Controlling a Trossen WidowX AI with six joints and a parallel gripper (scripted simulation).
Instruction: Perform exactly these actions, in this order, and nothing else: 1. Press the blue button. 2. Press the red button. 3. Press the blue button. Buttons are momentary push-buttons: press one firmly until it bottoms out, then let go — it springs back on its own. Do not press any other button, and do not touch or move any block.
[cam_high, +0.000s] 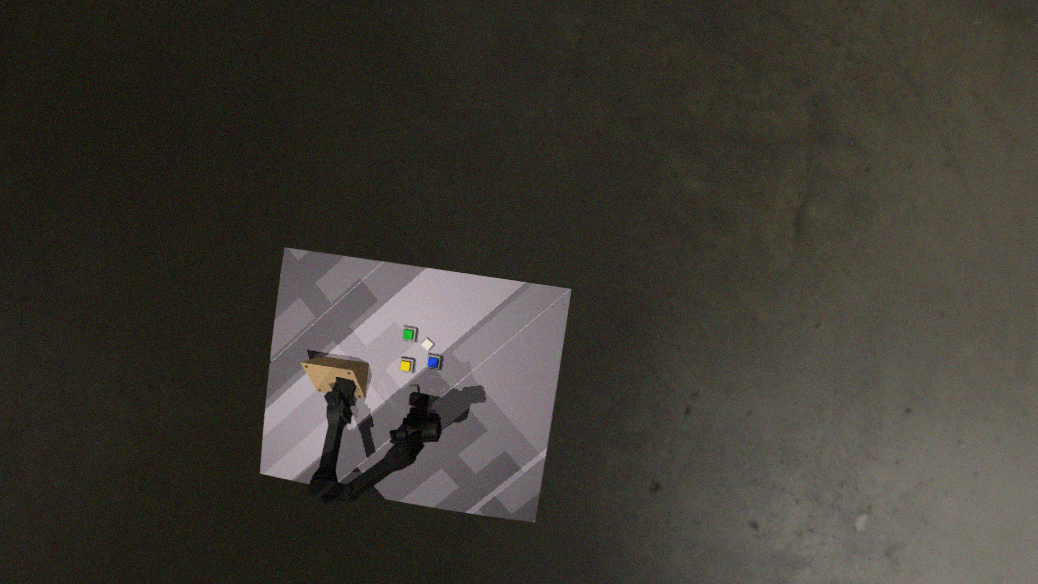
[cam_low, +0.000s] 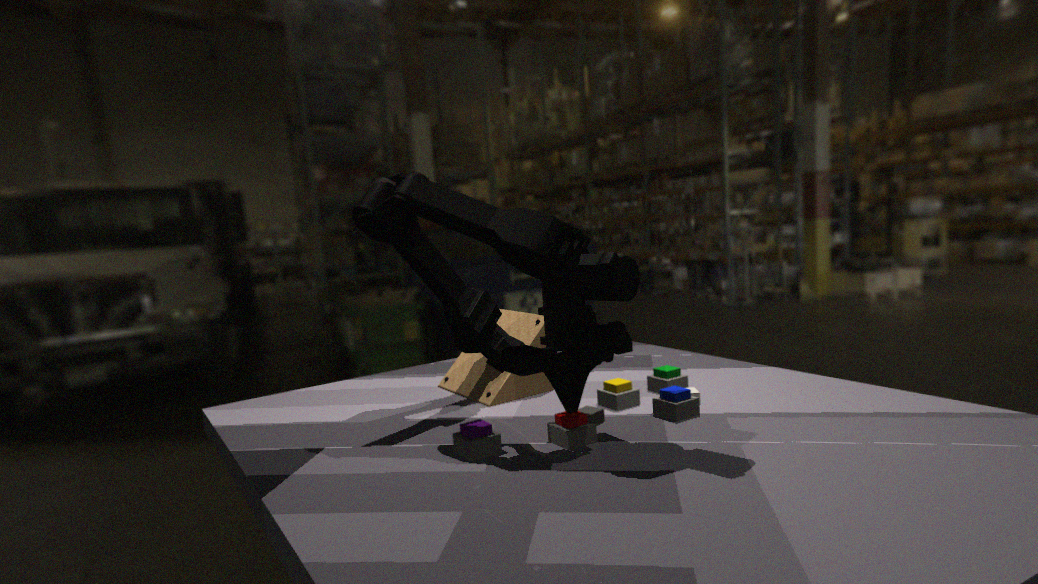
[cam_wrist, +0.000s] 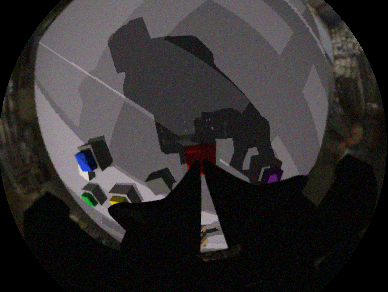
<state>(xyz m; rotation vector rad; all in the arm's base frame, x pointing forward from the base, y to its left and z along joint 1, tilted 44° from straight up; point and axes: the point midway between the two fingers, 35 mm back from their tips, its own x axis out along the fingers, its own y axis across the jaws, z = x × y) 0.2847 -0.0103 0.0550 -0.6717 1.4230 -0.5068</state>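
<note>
Right now the red button is 10 mm below my gripper tip. The rest, counted from my gripper tip: yellow button: 100 mm behind, 150 mm to the left, 10 mm below; then purple button: 50 mm behind, 120 mm to the right, 10 mm below; then grey block: 60 mm behind, 60 mm to the left, 30 mm below.
</note>
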